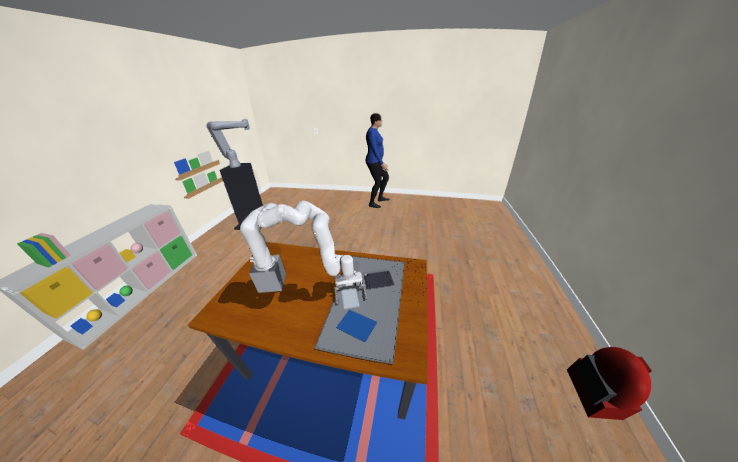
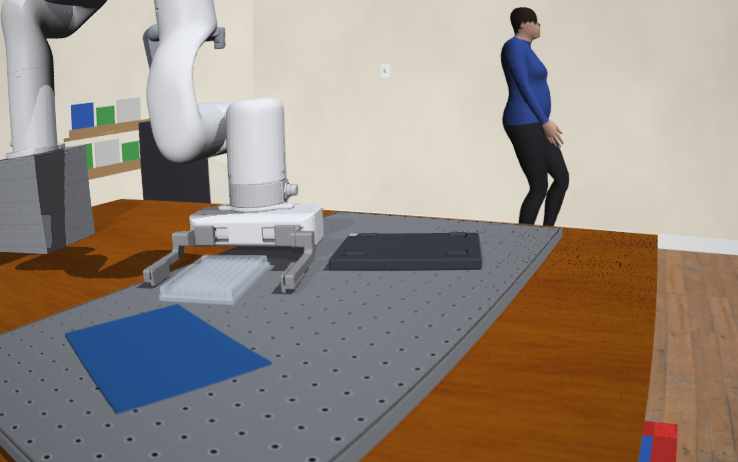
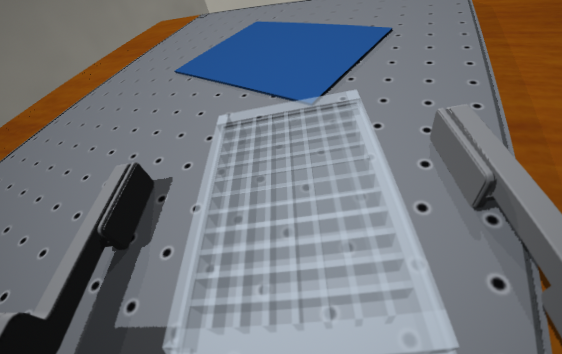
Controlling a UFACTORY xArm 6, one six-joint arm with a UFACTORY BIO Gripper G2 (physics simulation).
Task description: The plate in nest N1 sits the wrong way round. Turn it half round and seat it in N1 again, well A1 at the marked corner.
Labels:
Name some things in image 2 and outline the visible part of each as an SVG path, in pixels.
My gripper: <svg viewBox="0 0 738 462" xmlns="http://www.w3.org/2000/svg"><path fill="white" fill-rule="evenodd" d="M322 206L320 204L288 203L287 200L278 205L258 208L232 207L230 204L203 208L190 215L190 231L176 231L172 233L172 252L143 270L144 282L151 283L151 286L155 287L170 276L169 266L182 258L184 246L304 247L304 254L295 264L291 263L280 276L282 293L295 290L305 277L304 272L315 258L315 246L324 236Z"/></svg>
A clear well plate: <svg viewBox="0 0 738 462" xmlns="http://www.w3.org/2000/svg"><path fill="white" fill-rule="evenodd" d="M159 299L160 301L234 305L271 265L270 262L267 262L267 256L203 255L160 286L161 294Z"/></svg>

